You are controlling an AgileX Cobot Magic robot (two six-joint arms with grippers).
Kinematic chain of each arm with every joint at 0, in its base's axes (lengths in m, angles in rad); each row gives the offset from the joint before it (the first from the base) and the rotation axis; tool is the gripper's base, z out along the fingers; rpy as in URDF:
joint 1: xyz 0 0 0.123 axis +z
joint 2: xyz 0 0 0 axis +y
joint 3: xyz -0.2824 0 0.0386 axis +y
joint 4: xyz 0.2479 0 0.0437 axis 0.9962 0 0.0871
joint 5: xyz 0 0 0 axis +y
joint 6: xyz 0.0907 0 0.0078 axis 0.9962 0 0.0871
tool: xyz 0 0 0 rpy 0 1.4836 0
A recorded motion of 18 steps. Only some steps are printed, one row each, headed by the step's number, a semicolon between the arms.
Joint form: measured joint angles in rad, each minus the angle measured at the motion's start. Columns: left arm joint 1, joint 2, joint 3, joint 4, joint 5, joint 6; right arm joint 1, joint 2, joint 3, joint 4, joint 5, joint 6.
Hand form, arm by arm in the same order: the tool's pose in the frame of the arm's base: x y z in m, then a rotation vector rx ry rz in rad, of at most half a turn. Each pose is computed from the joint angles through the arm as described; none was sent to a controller.
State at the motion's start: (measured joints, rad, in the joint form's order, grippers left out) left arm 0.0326 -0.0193 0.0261 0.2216 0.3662 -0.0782; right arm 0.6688 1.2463 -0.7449 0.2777 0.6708 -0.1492
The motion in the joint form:
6: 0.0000 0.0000 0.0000 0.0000 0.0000 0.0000; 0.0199 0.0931 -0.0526 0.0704 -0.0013 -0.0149
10: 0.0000 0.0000 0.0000 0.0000 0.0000 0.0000; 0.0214 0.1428 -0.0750 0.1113 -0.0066 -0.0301
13: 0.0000 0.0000 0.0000 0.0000 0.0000 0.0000; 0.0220 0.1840 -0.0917 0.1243 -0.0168 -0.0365
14: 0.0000 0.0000 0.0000 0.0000 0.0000 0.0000; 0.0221 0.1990 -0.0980 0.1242 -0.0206 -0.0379
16: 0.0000 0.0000 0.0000 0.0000 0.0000 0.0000; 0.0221 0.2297 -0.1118 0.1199 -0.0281 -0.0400
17: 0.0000 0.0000 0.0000 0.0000 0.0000 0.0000; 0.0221 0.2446 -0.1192 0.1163 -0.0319 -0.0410
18: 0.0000 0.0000 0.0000 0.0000 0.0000 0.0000; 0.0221 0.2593 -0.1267 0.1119 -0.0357 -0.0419
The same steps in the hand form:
6: 0.0521 0.0089 0.1732 0.0343 1.8512 0.1856; 0.1795 0.1728 0.2372 -0.8450 2.6041 0.5291
10: 0.0521 0.0089 0.1732 0.0343 1.8512 0.1856; 0.1859 0.1811 0.2316 -0.8325 2.6305 0.5591
13: 0.0521 0.0089 0.1732 0.0343 1.8512 0.1856; 0.1919 0.1868 0.2259 -0.8278 2.6465 0.5622
14: 0.0521 0.0089 0.1732 0.0343 1.8512 0.1856; 0.1943 0.1886 0.2237 -0.8289 2.6511 0.5584
16: 0.0521 0.0089 0.1732 0.0343 1.8512 0.1856; 0.1993 0.1922 0.2191 -0.8338 2.6591 0.5470
17: 0.0521 0.0089 0.1732 0.0343 1.8512 0.1856; 0.2018 0.1940 0.2170 -0.8374 2.6616 0.5401
18: 0.0521 0.0089 0.1732 0.0343 1.8512 0.1856; 0.2044 0.1957 0.2149 -0.8416 2.6636 0.5326

